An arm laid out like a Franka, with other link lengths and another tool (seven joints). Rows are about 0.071 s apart.
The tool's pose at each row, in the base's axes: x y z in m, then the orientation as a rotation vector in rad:
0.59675, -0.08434, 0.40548, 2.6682, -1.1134, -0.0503
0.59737, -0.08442, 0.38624, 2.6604, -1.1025, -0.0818
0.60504, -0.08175, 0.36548, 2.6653, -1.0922, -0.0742
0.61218, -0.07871, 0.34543, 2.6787, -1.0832, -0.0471
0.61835, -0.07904, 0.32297, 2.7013, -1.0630, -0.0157
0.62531, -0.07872, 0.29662, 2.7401, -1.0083, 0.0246
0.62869, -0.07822, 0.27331, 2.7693, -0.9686, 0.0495
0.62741, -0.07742, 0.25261, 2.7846, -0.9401, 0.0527
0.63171, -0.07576, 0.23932, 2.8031, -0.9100, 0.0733
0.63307, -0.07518, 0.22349, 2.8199, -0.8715, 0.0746
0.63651, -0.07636, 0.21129, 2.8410, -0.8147, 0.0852
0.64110, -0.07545, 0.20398, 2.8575, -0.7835, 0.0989
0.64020, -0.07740, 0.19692, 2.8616, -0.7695, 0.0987
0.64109, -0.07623, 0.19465, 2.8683, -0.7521, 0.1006
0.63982, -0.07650, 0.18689, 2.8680, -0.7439, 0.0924
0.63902, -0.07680, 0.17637, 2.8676, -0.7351, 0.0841
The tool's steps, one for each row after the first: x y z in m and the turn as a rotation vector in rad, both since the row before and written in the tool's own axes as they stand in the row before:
-0.00073, -0.00502, 0.01857, -0.0181, -0.0153, -0.0074
0.00260, -0.01247, 0.01830, 0.0026, 0.0057, -0.0071
0.00198, -0.01211, 0.01765, 0.0151, 0.0152, -0.0069
0.00326, -0.00942, 0.02105, 0.0209, 0.0172, -0.0160
0.00289, -0.01079, 0.02486, 0.0273, 0.0243, -0.0408
0.00013, -0.00722, 0.02243, 0.0207, 0.0140, -0.0299
-0.00355, -0.00361, 0.02013, 0.0067, 0.0022, -0.0212
0.00114, -0.00626, 0.01255, 0.0136, 0.0124, -0.0216
-0.00091, -0.00391, 0.01538, 0.0059, 0.0018, -0.0279
0.00223, -0.00299, 0.01217, 0.0082, 0.0089, -0.0398
0.00265, -0.00437, 0.00702, 0.0113, 0.0084, -0.0220
-0.00058, 0.00103, 0.00728, 0.0008, 0.0005, -0.0098
-0.00005, -0.00179, 0.00203, 0.0030, 0.0016, -0.0122
-0.00182, -0.00031, 0.00765, -0.0036, -0.0042, -0.0058
-0.00165, -0.00098, 0.01038, -0.0038, -0.0042, -0.0062

